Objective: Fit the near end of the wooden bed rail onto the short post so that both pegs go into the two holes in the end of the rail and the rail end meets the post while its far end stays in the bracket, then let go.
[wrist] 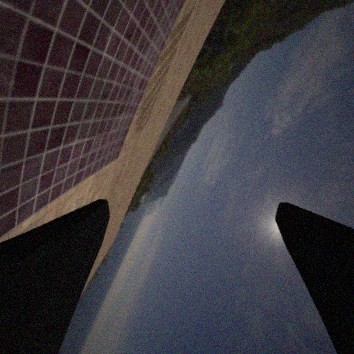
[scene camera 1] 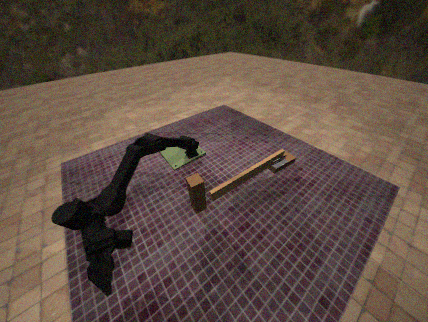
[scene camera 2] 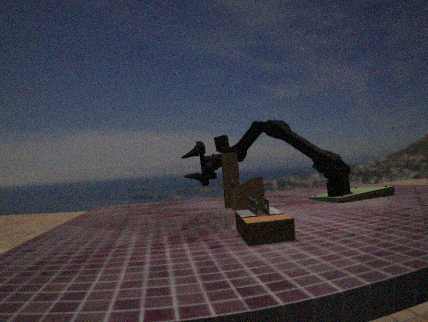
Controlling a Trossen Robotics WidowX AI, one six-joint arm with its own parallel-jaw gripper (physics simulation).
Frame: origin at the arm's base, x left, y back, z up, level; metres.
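Seen in the pictures: gripper, fingertip midpoint: point(wrist: 194, 209) point(scene camera 1: 109, 288) point(scene camera 2: 182, 167); arm's base, origin of the base link: point(scene camera 1: 191, 153) point(scene camera 2: 340, 194).
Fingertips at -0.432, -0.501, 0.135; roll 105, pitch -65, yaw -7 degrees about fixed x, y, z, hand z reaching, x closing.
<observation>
Offsets run from my fingertips to a thing's top centre, as dx, dy, dz. "spot": to the spot under its first point. Level surfaces: height alone.
The wooden rail point(scene camera 1: 247, 174) point(scene camera 2: 254, 189) runs between the post and the bracket. Its far end sits at the bracket block @(+0.813, +0.171, -0.115) point(scene camera 1: 289, 163) point(scene camera 2: 267, 230), which has grey metal pieces on top. The rail's near end is beside the short upright post @(spot: +0.304, +0.145, -0.040) point(scene camera 1: 198, 196) point(scene camera 2: 230, 180), with a narrow gap showing in scene camera 1. The pegs and holes are too small and dark to make out. My gripper point(scene camera 1: 83, 255) point(scene camera 2: 186, 166) point(wrist: 194, 209) is open and empty, raised above the mat on the other side of the post from the rail, its fingers pointing away from both.
The arm's base stands on a green plate point(scene camera 1: 176, 160) point(scene camera 2: 372, 192) behind the post. The arm point(scene camera 1: 129, 170) point(scene camera 2: 295, 135) reaches from there past the post. A purple tiled mat @(dz -0.151) point(scene camera 1: 250, 250) point(scene camera 2: 150, 270) point(wrist: 35, 75) lies under everything, with tan paving around it.
</observation>
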